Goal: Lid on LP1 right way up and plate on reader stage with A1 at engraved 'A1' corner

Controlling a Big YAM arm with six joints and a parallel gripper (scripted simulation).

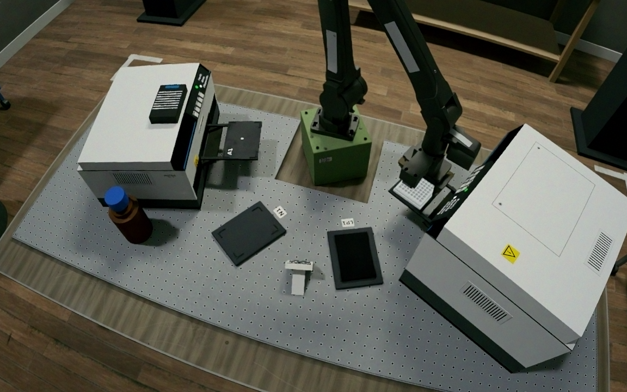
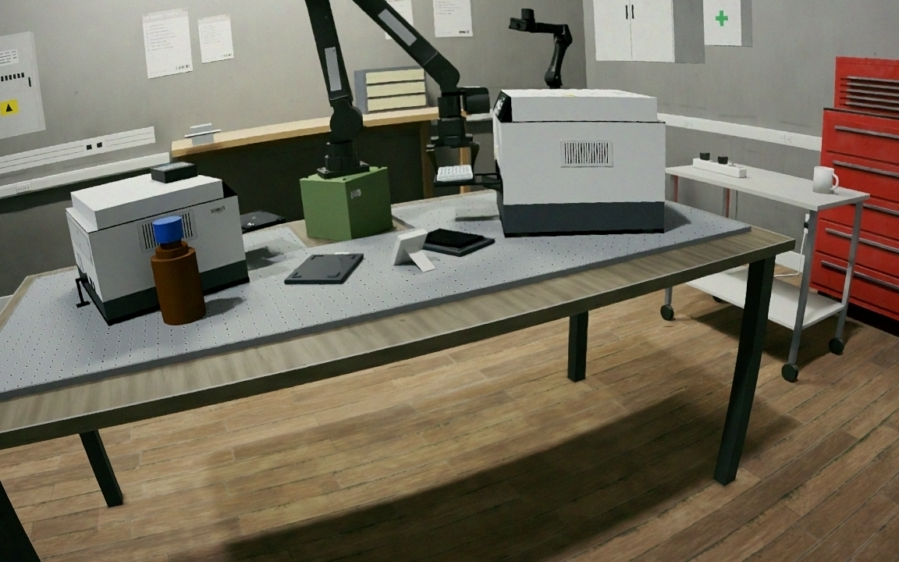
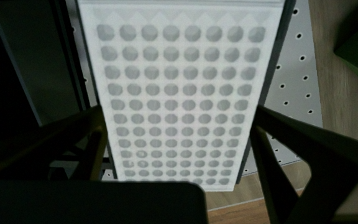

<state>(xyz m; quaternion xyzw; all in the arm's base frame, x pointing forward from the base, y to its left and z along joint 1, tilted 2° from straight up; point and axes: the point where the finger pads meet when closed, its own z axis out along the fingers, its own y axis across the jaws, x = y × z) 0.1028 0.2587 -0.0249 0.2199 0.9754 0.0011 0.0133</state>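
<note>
Right now my hand is right at the well plate. From my hand the other things lie so: LP1 pad (200 mm ahead, 120 mm to the right, 120 mm below); then dark lid (200 mm ahead, 120 mm to the right, 110 mm below); then N1 nest (210 mm ahead, 400 mm to the right, 120 mm below).
</note>
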